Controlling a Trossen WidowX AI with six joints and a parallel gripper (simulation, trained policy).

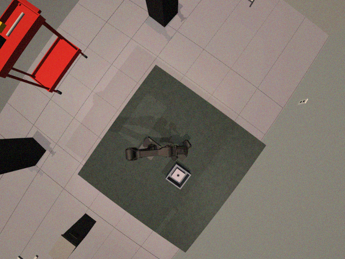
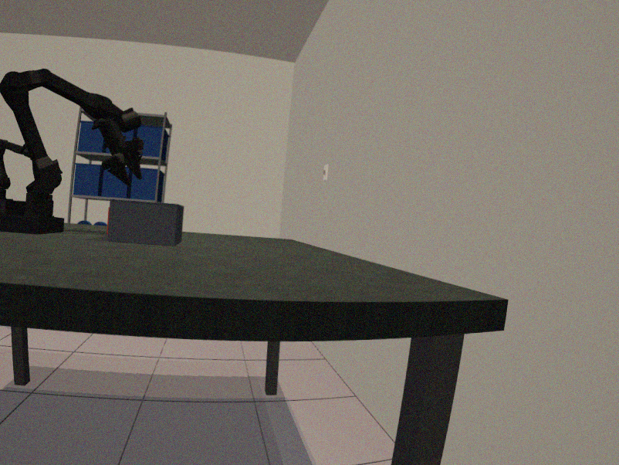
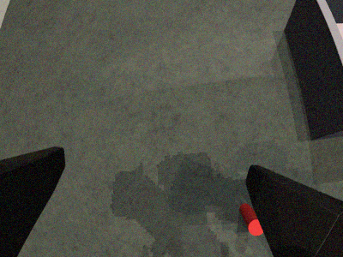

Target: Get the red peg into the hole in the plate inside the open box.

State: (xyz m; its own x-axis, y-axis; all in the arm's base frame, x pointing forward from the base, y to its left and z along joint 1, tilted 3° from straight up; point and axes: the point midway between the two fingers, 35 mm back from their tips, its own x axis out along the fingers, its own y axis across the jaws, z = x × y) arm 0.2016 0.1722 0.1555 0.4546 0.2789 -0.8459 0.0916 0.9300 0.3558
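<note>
My gripper tip is now 130 mm above the red peg, 60 mm to the left of it and 50 mm past it. Also, from my gripper tip: grey box (220 mm to the right, 140 mm below, 110 mm ahead).
</note>
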